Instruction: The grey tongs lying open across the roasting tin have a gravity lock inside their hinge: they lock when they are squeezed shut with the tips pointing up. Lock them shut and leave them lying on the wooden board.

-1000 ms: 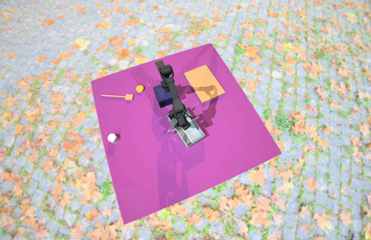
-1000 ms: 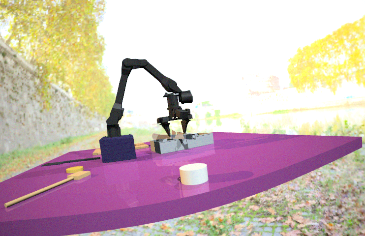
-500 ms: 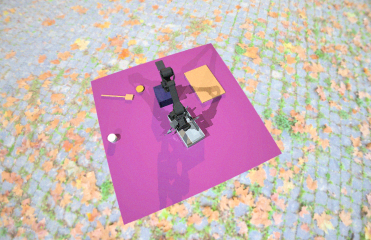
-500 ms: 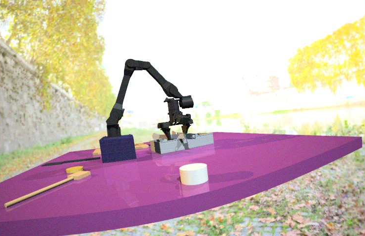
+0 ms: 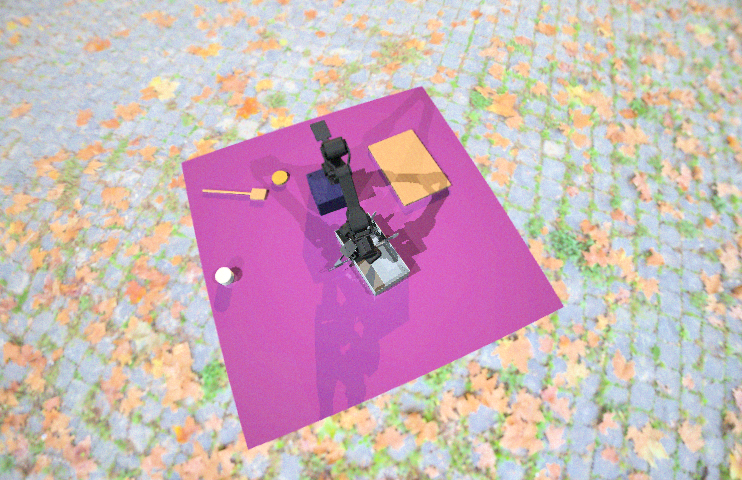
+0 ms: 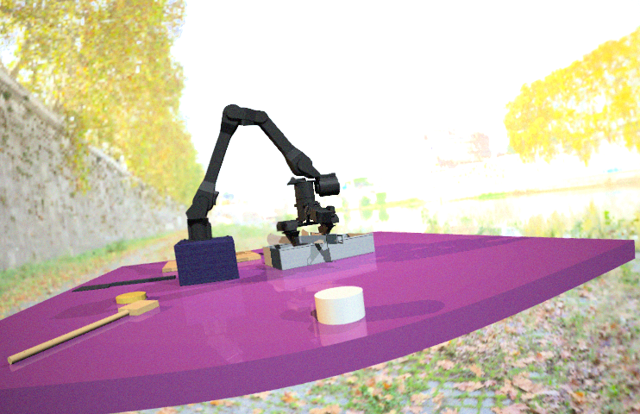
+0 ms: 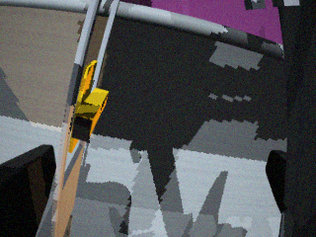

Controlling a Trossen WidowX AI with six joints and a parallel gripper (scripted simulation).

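Now: gripper tip 3 cm short of the grey roasting tin and 3 cm to the right of it. Round my gripper tip: wooden board: 29 cm behind, 39 cm to the left, 2 cm below; white cylinder: 15 cm behind, 54 cm to the right, 1 cm below; yellow part: 3 cm ahead, 3 cm to the right, 4 cm above.
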